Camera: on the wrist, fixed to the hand. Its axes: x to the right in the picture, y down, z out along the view.
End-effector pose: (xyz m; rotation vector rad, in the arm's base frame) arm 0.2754 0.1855 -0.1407 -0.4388 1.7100 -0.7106
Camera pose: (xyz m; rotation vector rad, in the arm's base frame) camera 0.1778 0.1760 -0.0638 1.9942 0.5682 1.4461
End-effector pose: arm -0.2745 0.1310 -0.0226 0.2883 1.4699 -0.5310
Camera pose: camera -0.3967 0.1301 0.0016 1.8957 -0.2717 1.8642
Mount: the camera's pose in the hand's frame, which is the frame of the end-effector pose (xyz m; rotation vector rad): -0.0256 -0.0657 -0.1027 0.0898 0.0918 3.0888
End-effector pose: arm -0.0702 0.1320 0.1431 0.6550 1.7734 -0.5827
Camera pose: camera -0.1795 0.1497 0.2002 2.1421 -0.6836 1.4561
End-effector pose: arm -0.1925 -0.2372 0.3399 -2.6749 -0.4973 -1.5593
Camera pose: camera -0.3091 -0.1984 0.3600 -0.3944 1.9934 -0.0725
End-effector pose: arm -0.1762 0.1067 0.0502 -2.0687 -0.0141 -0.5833
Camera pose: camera -0.2554 0.0652 0.1369 -0.0163 2.2915 1.1948
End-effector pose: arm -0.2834 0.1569 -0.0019 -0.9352 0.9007 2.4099
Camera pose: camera -0.1827 0.1294 -0.0699 -0.6175 -0.7847 -0.4262
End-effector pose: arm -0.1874 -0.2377 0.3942 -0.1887 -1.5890 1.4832
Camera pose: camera -0.0722 -0.1989 0.4214 1.5301 -0.2152 -1.1568
